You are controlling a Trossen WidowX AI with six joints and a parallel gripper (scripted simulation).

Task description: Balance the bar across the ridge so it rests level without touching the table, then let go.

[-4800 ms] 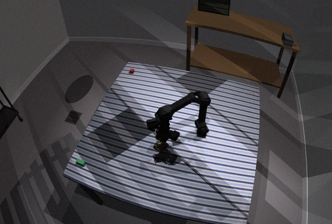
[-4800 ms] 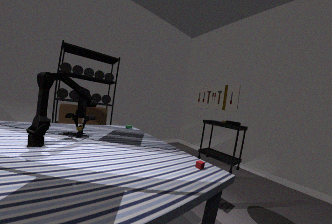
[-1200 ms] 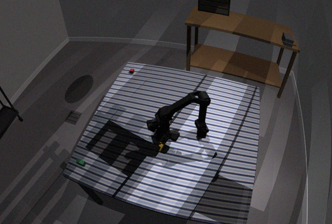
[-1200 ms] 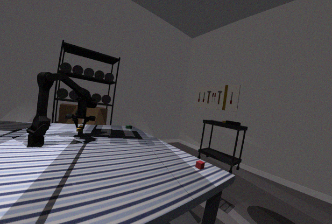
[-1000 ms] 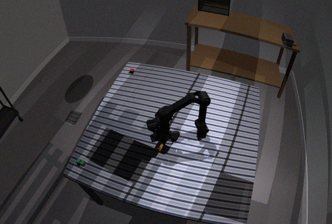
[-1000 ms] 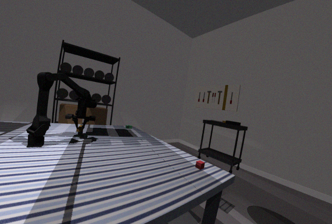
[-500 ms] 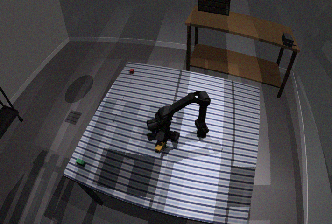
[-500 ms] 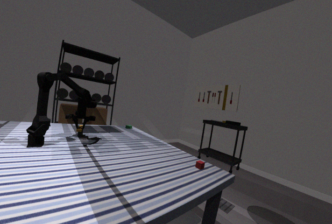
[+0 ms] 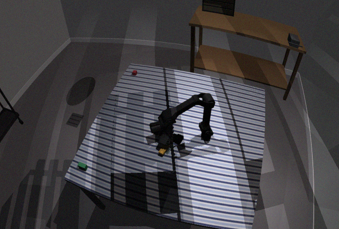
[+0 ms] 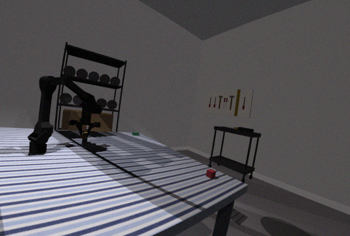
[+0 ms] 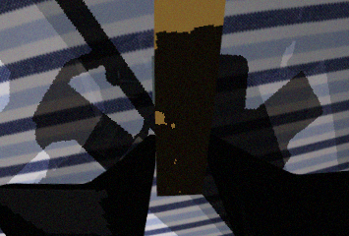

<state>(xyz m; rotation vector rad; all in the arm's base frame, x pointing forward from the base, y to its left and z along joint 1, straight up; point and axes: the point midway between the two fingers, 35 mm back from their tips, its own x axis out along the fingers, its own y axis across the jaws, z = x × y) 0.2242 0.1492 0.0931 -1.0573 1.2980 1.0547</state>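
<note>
The orange-yellow bar is 10 mm ahead of my gripper tip and 30 mm to the left of it. Round my gripper tip: red cube 520 mm ahead, 650 mm to the right, 40 mm below; green block 520 mm ahead, 350 mm to the left, 40 mm below.
</note>
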